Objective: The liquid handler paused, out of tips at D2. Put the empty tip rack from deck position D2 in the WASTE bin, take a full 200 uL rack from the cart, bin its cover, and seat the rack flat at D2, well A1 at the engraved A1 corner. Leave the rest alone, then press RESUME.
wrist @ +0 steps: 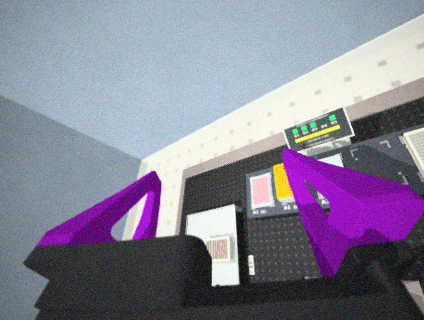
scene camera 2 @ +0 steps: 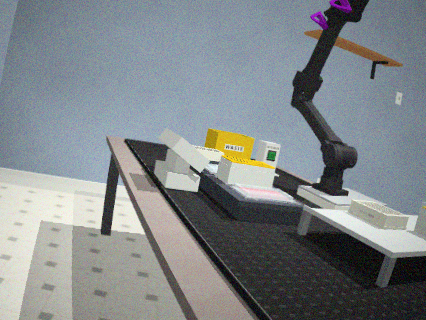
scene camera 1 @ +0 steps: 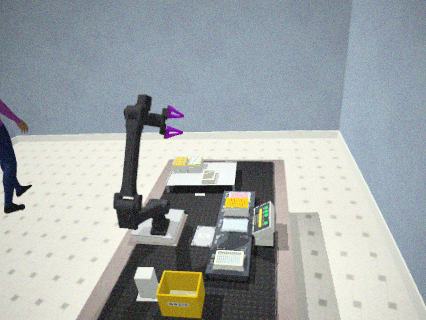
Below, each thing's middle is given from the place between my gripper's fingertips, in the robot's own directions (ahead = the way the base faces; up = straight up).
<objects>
Right now my hand is 550 mm above the yellow WASTE bin (scene camera 1: 171, 280) and 460 mm to the left of it. Round my hand: pale cart shelf (scene camera 2: 395, 240) (560 mm below, 500 mm to the left, 30 mm behind).
</objects>
